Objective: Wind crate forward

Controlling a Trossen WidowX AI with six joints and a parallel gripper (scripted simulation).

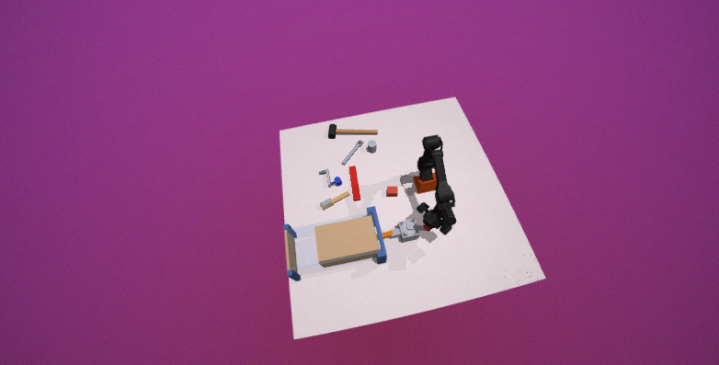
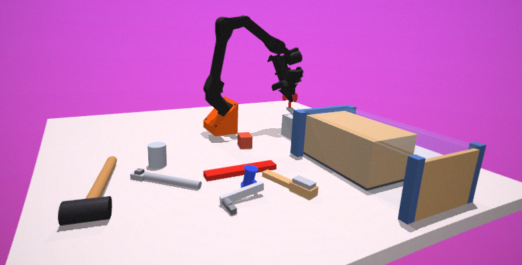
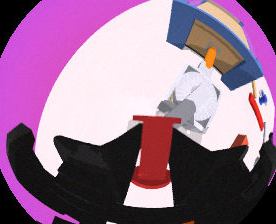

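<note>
Now: the red-knobbed crank 30 mm below my gripper tip, 20 mm to the right of it and 20 mm ahead of it. Also, from my gripper tip: rack 490 mm ahead, 50 mm below, 40 mm to the right; red knob 10 mm to the right, 10 mm behind; grey winch 100 mm below, 70 mm ahead, 40 mm to the right.
</note>
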